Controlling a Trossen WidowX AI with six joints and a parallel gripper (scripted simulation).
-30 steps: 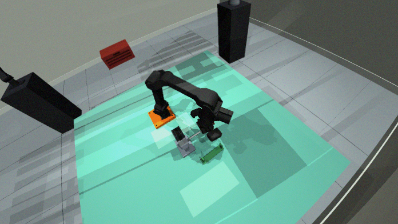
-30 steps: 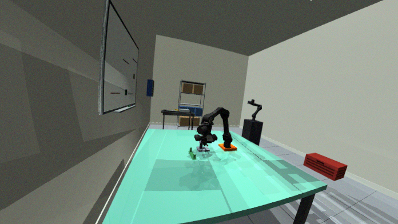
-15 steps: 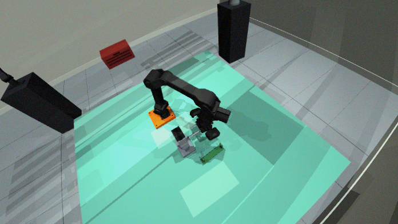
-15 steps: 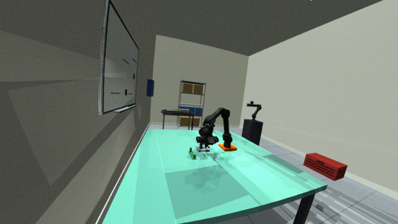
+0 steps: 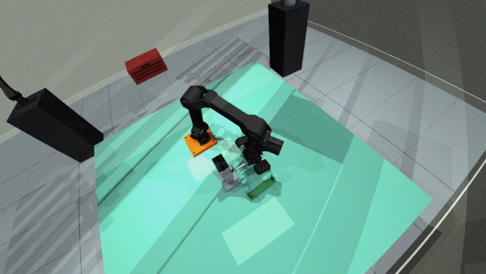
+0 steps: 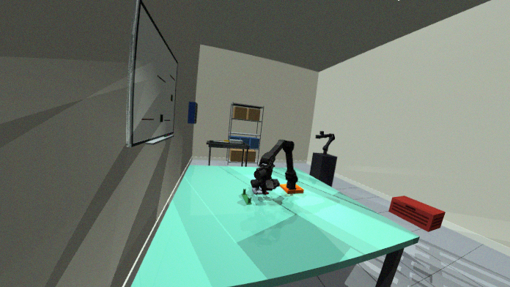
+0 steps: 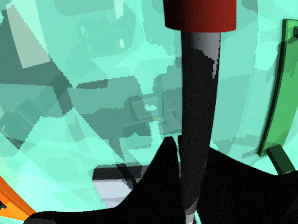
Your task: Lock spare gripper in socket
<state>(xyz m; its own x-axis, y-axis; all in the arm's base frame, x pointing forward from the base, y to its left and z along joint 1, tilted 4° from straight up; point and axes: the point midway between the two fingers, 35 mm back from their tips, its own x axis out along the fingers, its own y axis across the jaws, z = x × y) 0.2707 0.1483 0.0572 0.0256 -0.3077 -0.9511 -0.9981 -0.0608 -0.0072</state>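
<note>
Now: the mount socket 11 cm to the right of my gripper tip and 1 cm above it. Also, from my gripper tip: green bracket strip (11 cm ahead, 2 cm below); then spare gripper (11 cm to the right, 8 cm above).
</note>
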